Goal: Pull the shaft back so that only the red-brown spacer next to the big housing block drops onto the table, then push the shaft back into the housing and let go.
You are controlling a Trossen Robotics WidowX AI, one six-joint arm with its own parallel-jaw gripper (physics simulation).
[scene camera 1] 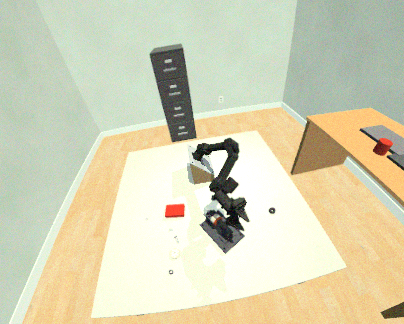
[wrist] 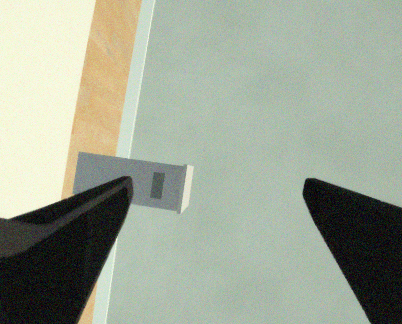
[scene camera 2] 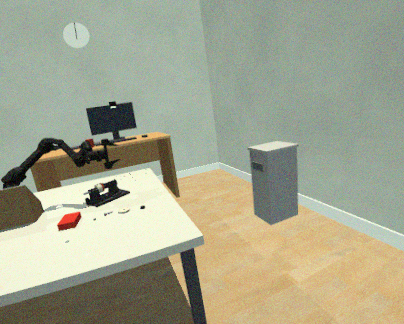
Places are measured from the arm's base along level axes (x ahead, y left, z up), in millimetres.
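Pixels of known places: gripper, between the fingertips: point(scene camera 1: 246, 226) point(wrist: 218, 185) point(scene camera 2: 119, 152); arm's base, origin of its link: point(scene camera 1: 196, 156) point(scene camera 2: 9, 194).
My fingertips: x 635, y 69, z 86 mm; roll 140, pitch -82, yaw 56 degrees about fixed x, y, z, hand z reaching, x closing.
For each thing: its top centre in the pictures, then the offset to it from my fingertips. "spot": a spot on its surface instead. Level surfaces: height alone.
- white table, height of its surface: dz -257 mm
- shaft's end, a spot on its surface: point(scene camera 2: 88, 192) spot: dy -119, dx -238, dz -176 mm
- red-brown spacer, centre of its top: point(scene camera 1: 217, 218) dy -81, dx -160, dz -150 mm
- red block, centre of its top: point(scene camera 2: 69, 218) point(scene camera 1: 174, 209) dy -307, dx -354, dz -227 mm
- pale disc, centre of its top: point(scene camera 2: 123, 209) point(scene camera 1: 174, 253) dy -360, dx -90, dz -248 mm
- small dark ring, centre of its top: point(scene camera 2: 142, 206) point(scene camera 1: 171, 271) dy -398, dx +2, dz -247 mm
- black ring, centre of its top: point(scene camera 1: 272, 210) dy +271, dx -141, dz -243 mm
The dark fixture point(scene camera 1: 226, 247) point(scene camera 2: 123, 193) stands on the white table point(scene camera 1: 295, 250) point(scene camera 2: 125, 240). Its black housing block point(scene camera 1: 223, 230) point(scene camera 2: 110, 189) carries a shaft with pale and dark parts; the shaft's end point(scene camera 2: 88, 192) points left in scene camera 2. A red-brown spacer point(scene camera 1: 216, 220) shows as a narrow band on the shaft beside the housing; in scene camera 2 it is too small to make out. My gripper point(scene camera 1: 245, 224) point(scene camera 2: 116, 153) point(wrist: 218, 185) is open and empty. It hangs above the fixture in scene camera 2, its fingers spread wide.
A red block point(scene camera 1: 175, 210) point(scene camera 2: 69, 221) lies beside the fixture. A pale disc point(scene camera 1: 174, 254) point(scene camera 2: 123, 210) and a small dark ring point(scene camera 1: 171, 272) point(scene camera 2: 142, 207) lie nearby. A black ring point(scene camera 1: 272, 210) lies on the fixture's other side. A brown box-like object point(scene camera 1: 202, 174) point(scene camera 2: 17, 207) stands by the arm's base.
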